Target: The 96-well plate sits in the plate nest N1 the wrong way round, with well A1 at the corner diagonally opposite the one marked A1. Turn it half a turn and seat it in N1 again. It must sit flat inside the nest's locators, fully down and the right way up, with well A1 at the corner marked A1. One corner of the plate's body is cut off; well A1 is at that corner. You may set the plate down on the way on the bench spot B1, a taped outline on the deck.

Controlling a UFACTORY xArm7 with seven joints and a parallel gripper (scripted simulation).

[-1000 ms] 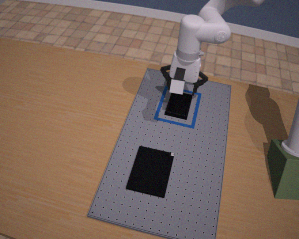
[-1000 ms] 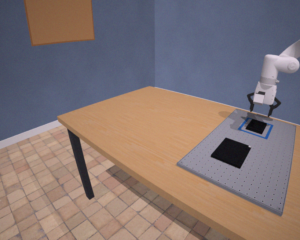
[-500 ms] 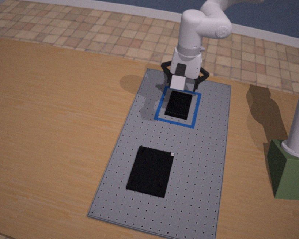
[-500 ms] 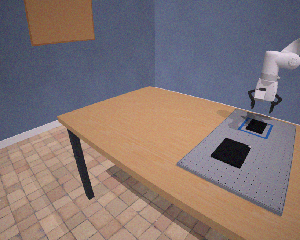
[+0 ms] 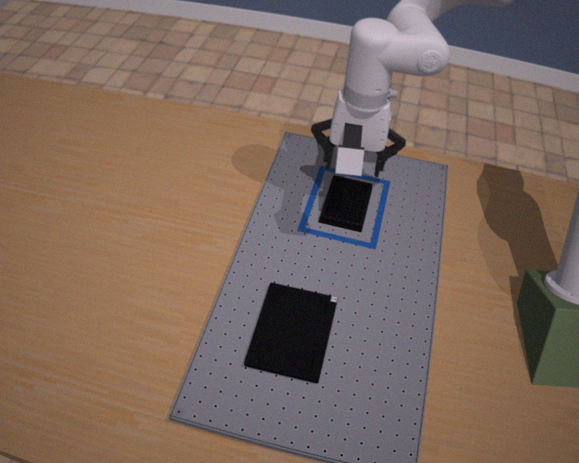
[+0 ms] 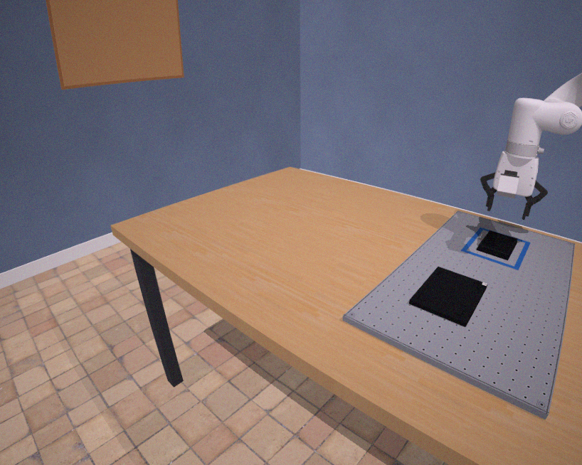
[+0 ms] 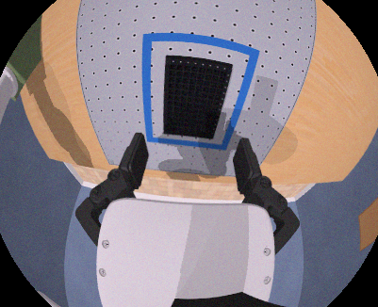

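The black 96-well plate is 100 mm below my hand. Round my hand: black plate nest N1: 10 mm ahead, 320 mm to the left, 100 mm below; small white A1 mark: 40 mm behind, 240 mm to the left, 100 mm below.
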